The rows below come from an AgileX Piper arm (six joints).
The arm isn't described. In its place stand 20 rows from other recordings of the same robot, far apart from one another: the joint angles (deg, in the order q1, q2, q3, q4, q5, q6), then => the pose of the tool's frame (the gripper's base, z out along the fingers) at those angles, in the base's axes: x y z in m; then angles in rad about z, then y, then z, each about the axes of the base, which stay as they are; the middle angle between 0 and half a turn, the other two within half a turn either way.
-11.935 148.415 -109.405 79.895 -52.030 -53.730 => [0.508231 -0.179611 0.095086 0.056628 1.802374 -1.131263]
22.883 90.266 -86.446 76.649 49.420 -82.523 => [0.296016 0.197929 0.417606 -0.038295 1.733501 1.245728]
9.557 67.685 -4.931 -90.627 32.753 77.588 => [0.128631 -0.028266 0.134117 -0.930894 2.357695 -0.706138]
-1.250 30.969 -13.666 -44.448 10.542 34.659 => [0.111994 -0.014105 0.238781 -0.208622 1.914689 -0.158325]
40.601 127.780 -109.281 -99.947 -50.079 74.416 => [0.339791 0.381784 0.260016 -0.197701 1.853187 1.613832]
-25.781 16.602 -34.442 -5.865 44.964 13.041 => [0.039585 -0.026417 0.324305 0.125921 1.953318 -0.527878]
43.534 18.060 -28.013 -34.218 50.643 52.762 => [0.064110 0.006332 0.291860 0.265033 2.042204 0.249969]
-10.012 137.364 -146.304 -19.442 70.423 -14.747 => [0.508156 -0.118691 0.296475 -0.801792 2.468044 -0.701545]
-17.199 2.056 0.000 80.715 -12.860 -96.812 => [0.048436 -0.035917 0.214355 -0.265632 1.484817 -0.522473]
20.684 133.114 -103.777 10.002 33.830 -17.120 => [0.471240 0.187322 0.142826 -0.001171 2.571615 0.541169]
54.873 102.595 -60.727 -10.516 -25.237 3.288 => [0.225396 0.332692 0.238443 -0.092423 1.779711 1.037344]
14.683 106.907 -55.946 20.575 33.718 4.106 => [0.312587 0.100258 0.129691 1.115231 2.855019 1.017963]
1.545 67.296 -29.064 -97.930 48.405 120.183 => [0.205826 -0.061877 0.254123 -0.004200 1.852041 -0.853439]
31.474 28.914 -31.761 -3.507 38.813 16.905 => [0.082749 0.046566 0.302619 0.224373 2.109962 0.504631]
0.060 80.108 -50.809 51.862 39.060 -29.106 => [0.276883 0.045391 0.263321 0.819806 2.310714 0.736726]
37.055 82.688 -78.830 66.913 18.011 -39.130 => [0.255237 0.225153 0.425670 0.496990 1.673304 0.936716]
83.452 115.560 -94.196 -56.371 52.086 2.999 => [0.110238 0.436186 0.257629 -1.388764 2.204799 0.503175]
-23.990 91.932 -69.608 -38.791 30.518 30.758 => [0.315434 -0.172062 0.292512 -0.347807 2.258051 -0.842871]
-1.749 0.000 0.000 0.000 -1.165 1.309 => [0.055929 -0.001708 0.215123 0.022846 1.463260 -0.030526]
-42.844 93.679 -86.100 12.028 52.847 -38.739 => [0.274123 -0.233618 0.339664 -0.316778 2.508074 -0.463383]
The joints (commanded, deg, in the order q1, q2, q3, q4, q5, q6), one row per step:
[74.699 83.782 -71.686 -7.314 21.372 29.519]
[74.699 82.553 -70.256 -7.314 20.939 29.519]
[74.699 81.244 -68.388 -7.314 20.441 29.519]
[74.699 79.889 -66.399 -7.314 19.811 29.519]
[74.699 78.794 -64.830 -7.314 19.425 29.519]
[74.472 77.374 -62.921 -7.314 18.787 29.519]
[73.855 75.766 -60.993 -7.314 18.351 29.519]
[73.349 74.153 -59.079 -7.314 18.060 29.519]
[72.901 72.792 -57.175 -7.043 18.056 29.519]
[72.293 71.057 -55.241 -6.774 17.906 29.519]
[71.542 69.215 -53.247 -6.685 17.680 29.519]
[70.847 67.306 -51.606 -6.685 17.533 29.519]
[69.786 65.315 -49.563 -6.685 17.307 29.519]
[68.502 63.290 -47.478 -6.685 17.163 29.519]
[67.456 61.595 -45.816 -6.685 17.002 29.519]
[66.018 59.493 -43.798 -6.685 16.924 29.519]
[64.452 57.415 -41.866 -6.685 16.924 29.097]
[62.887 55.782 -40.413 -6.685 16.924 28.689]
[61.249 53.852 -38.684 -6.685 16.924 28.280]
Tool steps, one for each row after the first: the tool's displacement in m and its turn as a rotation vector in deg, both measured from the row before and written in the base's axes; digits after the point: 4 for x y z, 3 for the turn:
[-0.0017 -0.0057 -0.0005 0.222 -0.054 0.055]
[-0.0018 -0.0064 -0.0026 -0.061 0.025 0.063]
[-0.0019 -0.0066 -0.0030 -0.006 0.013 0.079]
[-0.0016 -0.0054 -0.0025 -0.086 0.031 0.049]
[-0.0008 -0.0071 -0.0025 0.142 -0.026 -0.147]
[0.0009 -0.0086 -0.0020 0.111 -0.022 -0.562]
[0.0002 -0.0085 -0.0023 -0.010 0.010 -0.470]
[-0.0001 -0.0076 -0.0042 -0.438 0.412 -0.496]
[0.0001 -0.0091 -0.0025 0.032 0.270 -0.640]
[0.0005 -0.0096 -0.0025 0.098 0.065 -0.742]
[0.0001 -0.0094 -0.0005 0.393 -0.130 -0.678]
[0.0012 -0.0105 -0.0027 0.164 -0.053 -1.035]
[0.0016 -0.0109 -0.0032 0.079 -0.027 -1.268]
[0.0010 -0.0089 -0.0024 0.180 -0.069 -1.028]
[0.0014 -0.0111 -0.0033 0.149 -0.062 -1.429]
[0.0014 -0.0110 -0.0033 -0.037 -0.395 -1.372]
[0.0019 -0.0090 -0.0025 -0.012 -0.399 -1.378]
[0.0011 -0.0101 -0.0033 -0.005 -0.409 -1.452]

